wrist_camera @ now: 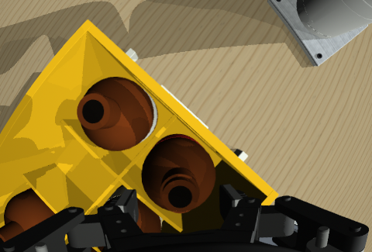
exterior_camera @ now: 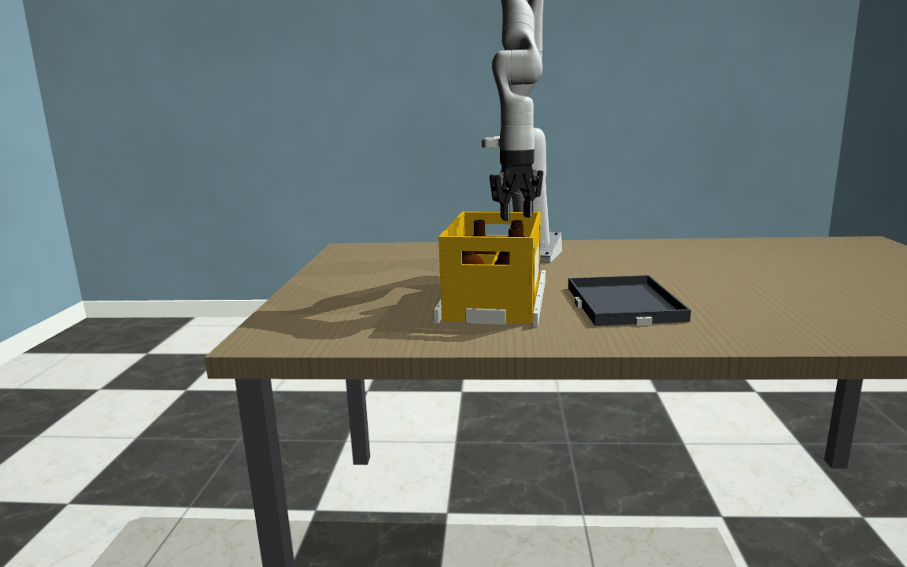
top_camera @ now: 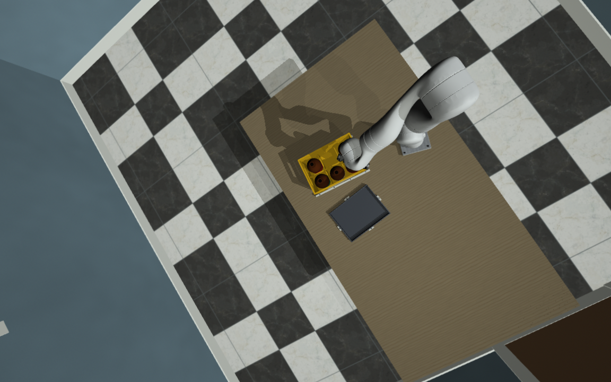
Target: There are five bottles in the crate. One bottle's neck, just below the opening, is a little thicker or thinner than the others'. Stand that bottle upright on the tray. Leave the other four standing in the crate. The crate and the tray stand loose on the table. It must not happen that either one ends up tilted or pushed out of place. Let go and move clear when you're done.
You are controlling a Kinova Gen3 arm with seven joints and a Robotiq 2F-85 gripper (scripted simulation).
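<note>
Now: hand 10 cm above the brown bottle. Round my hand: yellow crate: 10 cm below, 7 cm to the right, 7 cm ahead; dark tray: 20 cm to the left, 17 cm below, 15 cm ahead.
</note>
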